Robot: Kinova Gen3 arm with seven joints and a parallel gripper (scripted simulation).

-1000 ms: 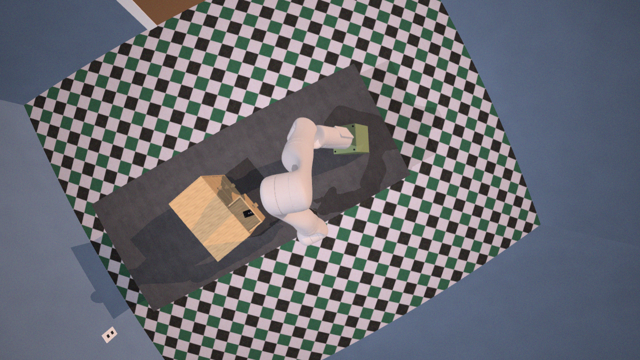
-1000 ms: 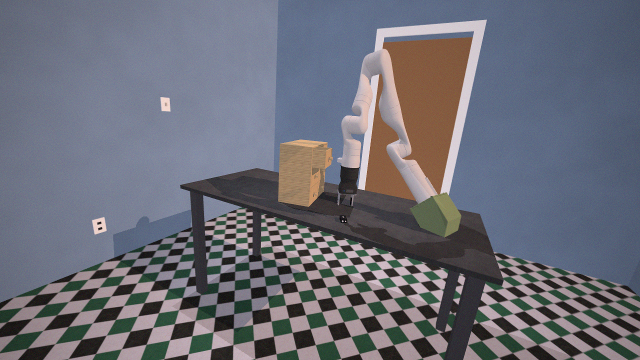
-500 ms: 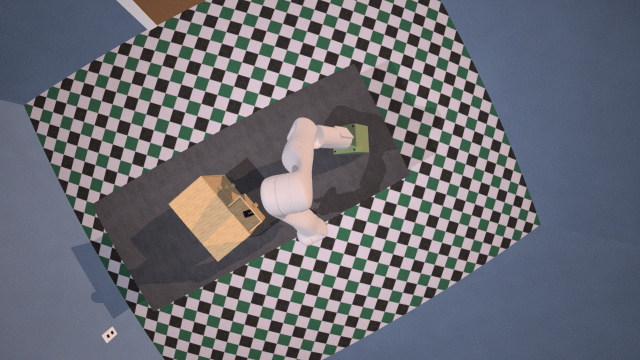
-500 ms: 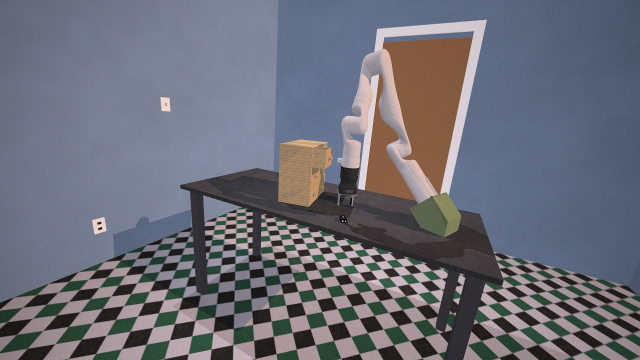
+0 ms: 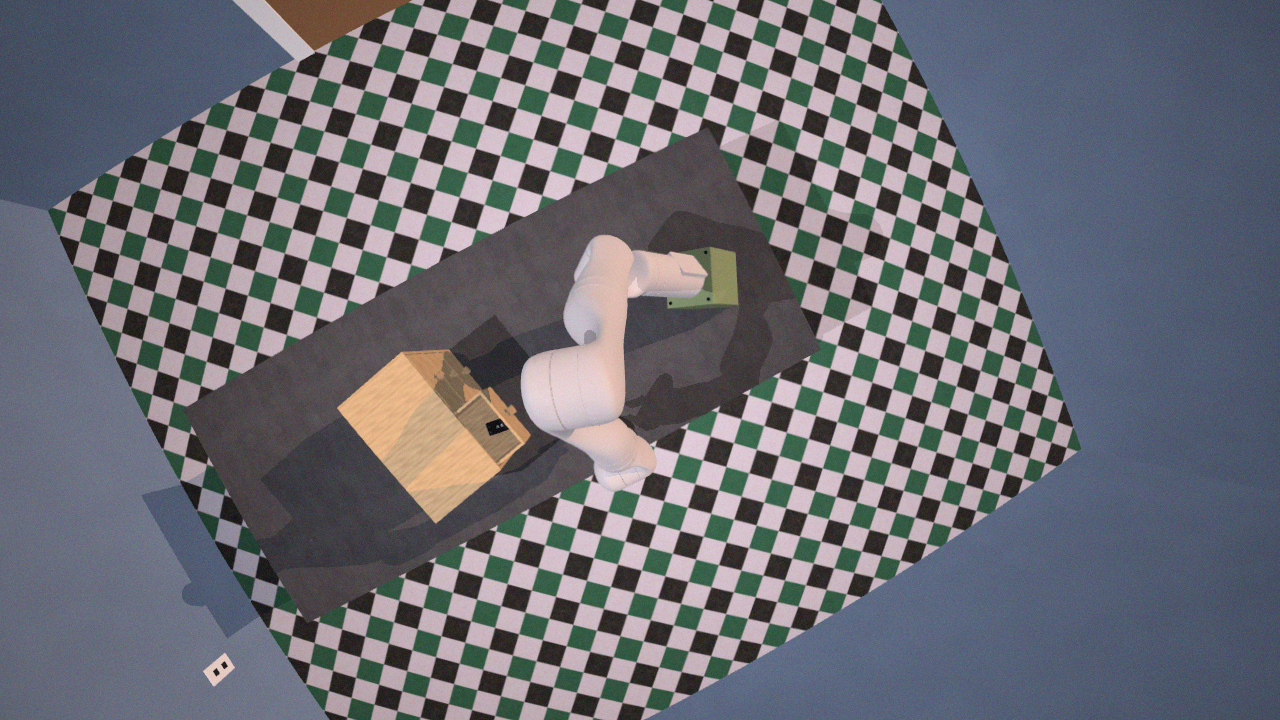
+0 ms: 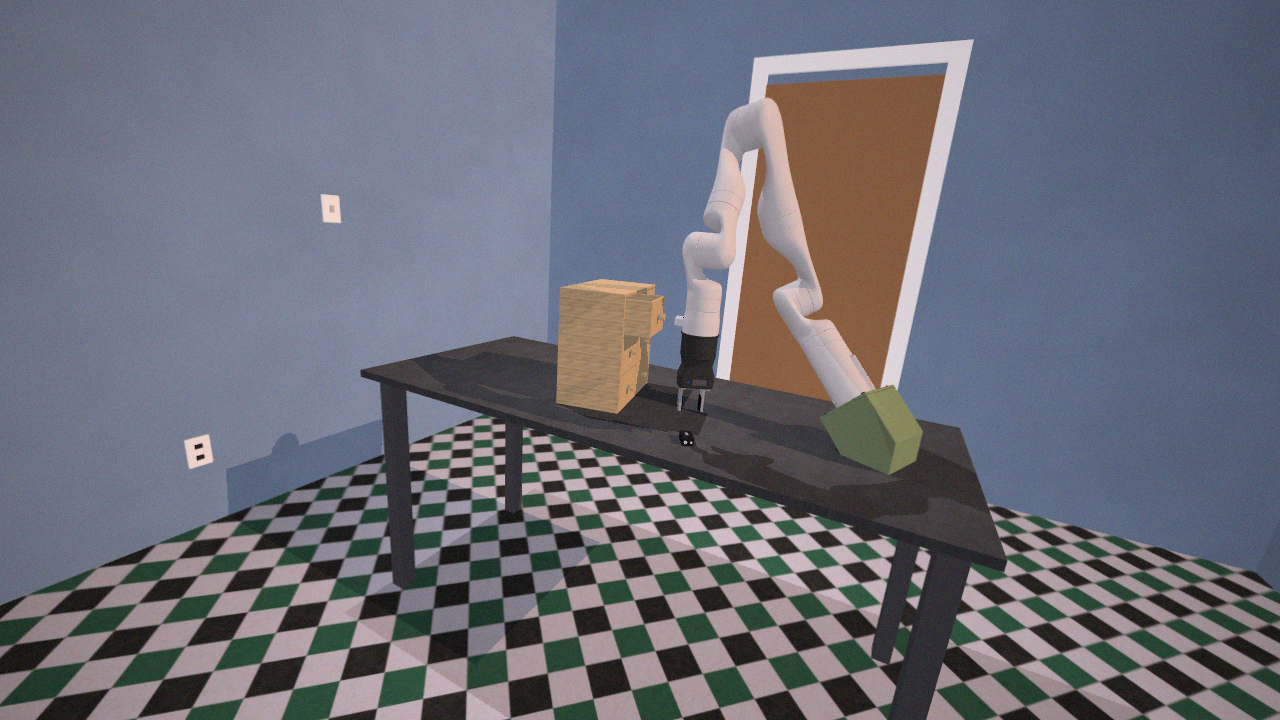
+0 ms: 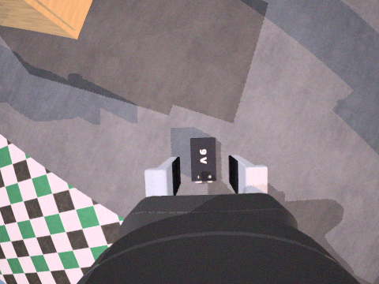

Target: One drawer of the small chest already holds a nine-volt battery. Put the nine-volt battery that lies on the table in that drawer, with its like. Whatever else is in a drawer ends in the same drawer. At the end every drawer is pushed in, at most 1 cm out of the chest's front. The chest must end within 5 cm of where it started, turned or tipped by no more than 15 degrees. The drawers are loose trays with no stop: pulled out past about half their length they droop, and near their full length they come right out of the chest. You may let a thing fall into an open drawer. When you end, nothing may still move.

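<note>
Now: the black nine-volt battery 1 cm to the left of my hand and 9 cm below it.
</note>
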